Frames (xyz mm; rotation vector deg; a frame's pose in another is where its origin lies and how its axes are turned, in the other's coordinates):
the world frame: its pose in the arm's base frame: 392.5 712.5 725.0 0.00 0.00 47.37
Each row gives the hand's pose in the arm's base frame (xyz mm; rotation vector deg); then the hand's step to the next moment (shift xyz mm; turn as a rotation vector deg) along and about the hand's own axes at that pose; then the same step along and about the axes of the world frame.
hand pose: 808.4 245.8 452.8 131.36 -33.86 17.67
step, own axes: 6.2 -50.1 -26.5 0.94 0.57 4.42
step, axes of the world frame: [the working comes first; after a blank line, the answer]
step, axes of the arm's base frame: 29.2 48.1 -9.2 0.73 -3.81 -2.39

55.2 11.1 -9.2 -2.31 -3.11 -2.39
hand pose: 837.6 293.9 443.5 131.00 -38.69 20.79
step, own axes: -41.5 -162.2 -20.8 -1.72 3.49 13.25
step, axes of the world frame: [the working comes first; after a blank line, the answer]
step, axes of the arm's base frame: 56.0 128.4 -94.0 -2.56 -10.85 -8.15

132.4 45.8 -94.0 -9.72 -5.47 -8.15
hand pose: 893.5 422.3 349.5 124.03 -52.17 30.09
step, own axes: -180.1 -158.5 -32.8 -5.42 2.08 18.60
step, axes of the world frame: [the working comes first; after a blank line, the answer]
step, axes of the arm's base frame: -6.0 183.0 -158.5 -3.52 -12.50 -14.53

130.6 128.3 -158.5 -11.58 -5.88 -14.53
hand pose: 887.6 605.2 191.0 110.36 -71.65 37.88
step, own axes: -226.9 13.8 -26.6 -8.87 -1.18 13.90
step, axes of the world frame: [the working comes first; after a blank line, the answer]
step, axes of the arm's base frame: -102.8 140.5 -148.6 -2.01 -6.03 -15.26

33.8 170.8 -148.6 -5.80 -2.61 -15.26
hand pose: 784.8 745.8 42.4 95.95 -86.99 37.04
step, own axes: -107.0 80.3 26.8 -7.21 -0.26 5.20
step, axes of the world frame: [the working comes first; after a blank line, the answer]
step, axes of the arm's base frame: -99.2 41.8 -83.8 -1.56 0.03 -8.76

-36.4 101.3 -83.8 -1.03 1.17 -8.76
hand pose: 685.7 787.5 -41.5 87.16 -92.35 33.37
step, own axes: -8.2 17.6 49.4 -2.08 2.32 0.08
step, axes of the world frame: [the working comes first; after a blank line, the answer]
step, axes of the arm's base frame: -29.9 -31.7 -30.4 -2.41 1.53 -1.26

-43.5 0.5 -30.4 -0.51 2.81 -1.26
